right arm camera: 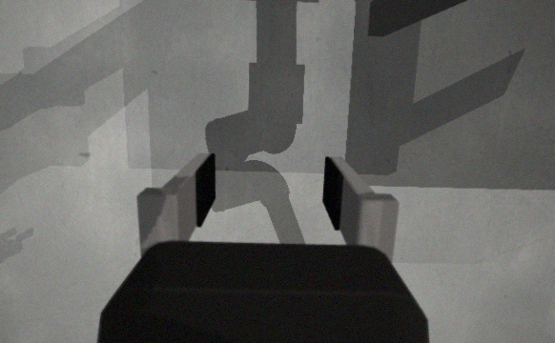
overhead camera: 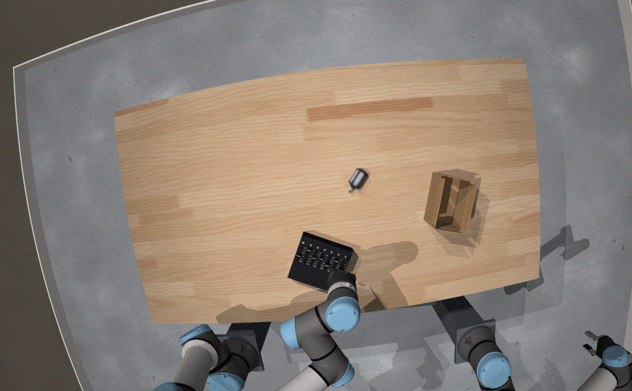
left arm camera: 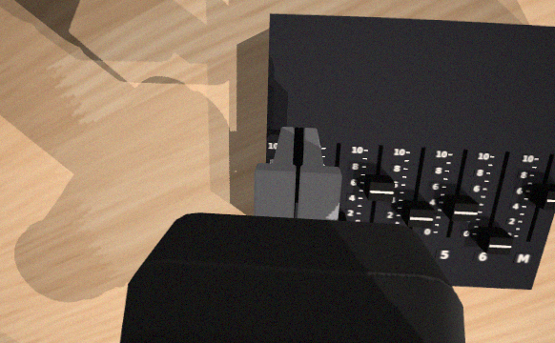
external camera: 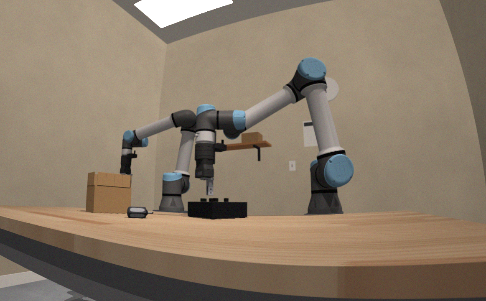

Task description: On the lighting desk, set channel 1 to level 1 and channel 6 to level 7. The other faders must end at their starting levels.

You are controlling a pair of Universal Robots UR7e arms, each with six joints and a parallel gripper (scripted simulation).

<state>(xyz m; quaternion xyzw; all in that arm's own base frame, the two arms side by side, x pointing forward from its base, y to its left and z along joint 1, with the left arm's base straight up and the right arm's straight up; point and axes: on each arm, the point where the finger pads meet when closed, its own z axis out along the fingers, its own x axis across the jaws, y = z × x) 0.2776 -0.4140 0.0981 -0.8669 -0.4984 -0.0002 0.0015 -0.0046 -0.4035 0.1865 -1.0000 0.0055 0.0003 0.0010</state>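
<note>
Right now the channel 1 fader is 30 mm below my left hand, 20 mm ahead of it and 10 mm to the right of it. The rest, counted from my left hand: channel 2 fader (50 mm ahead, 30 mm below); then channel 3 fader (40 mm ahead, 30 mm to the left, 30 mm below); then channel 4 fader (60 mm ahead, 50 mm to the left, 30 mm below).
</note>
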